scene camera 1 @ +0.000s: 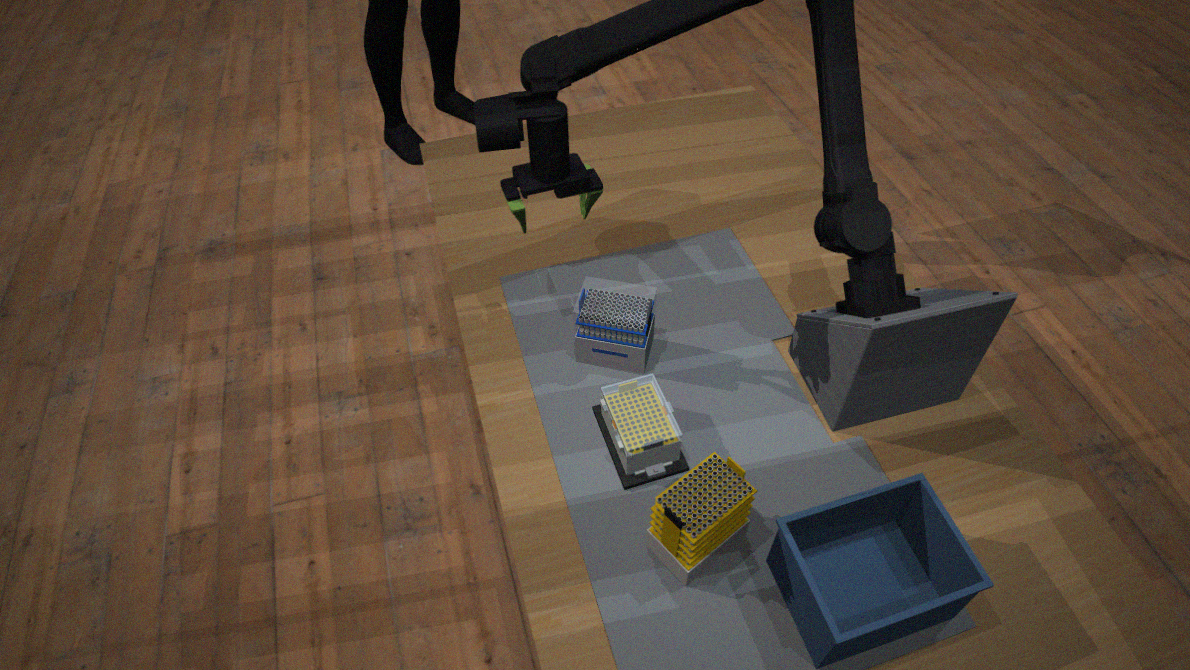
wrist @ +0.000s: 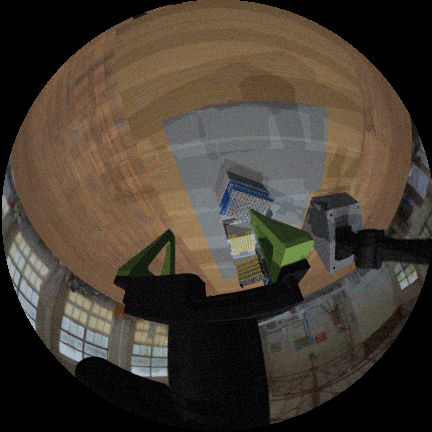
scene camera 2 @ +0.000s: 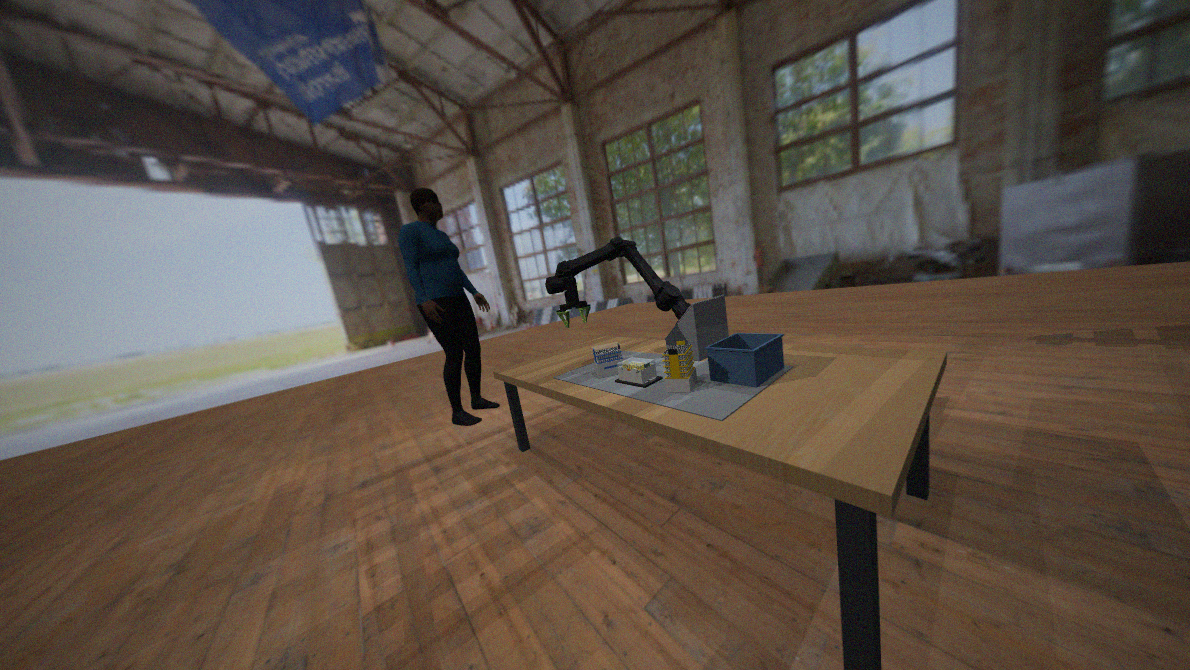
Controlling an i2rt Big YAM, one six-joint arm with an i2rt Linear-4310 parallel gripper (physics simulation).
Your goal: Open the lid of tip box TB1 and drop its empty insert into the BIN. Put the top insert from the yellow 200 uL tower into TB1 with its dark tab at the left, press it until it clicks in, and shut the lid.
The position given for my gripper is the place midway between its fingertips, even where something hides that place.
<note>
My gripper [scene camera 1: 554,223] is open, with nothing in its grasp. Also in view: a tip box TB1 [scene camera 1: 644,440], a blue bin [scene camera 1: 856,573] and a grey mat [scene camera 1: 713,356].
My gripper is seen too in the wrist view [wrist: 208,223]. The tip box TB1 shows as well in the wrist view [wrist: 241,240] and in scene camera 2 [scene camera 2: 640,372]. The blue bin is seen too in scene camera 2 [scene camera 2: 749,359].
</note>
